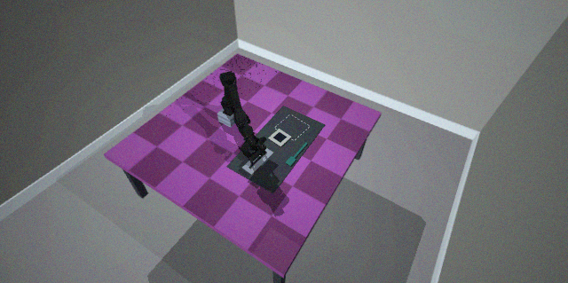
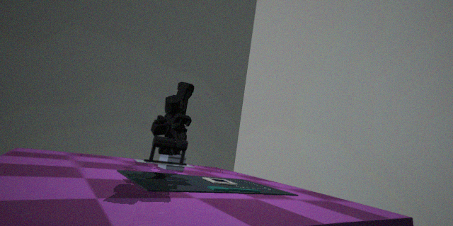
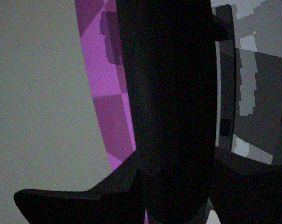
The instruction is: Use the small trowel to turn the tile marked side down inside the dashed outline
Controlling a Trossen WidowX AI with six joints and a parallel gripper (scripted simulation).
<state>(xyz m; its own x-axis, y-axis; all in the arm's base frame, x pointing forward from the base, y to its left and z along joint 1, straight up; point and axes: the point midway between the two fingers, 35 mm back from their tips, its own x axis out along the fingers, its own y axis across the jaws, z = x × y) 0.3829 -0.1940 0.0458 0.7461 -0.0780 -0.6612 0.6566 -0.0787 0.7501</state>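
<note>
My gripper tip is now 1 cm past the dark mat, 19 cm to the right of it and 12 cm above it. The rest, counted from my gripper tip: tool-shaped bar 13 cm ahead, 16 cm to the left, 10 cm below; trowel 3 cm behind, 1 cm below; tile 3 cm behind, 24 cm to the left, 9 cm below.
</note>
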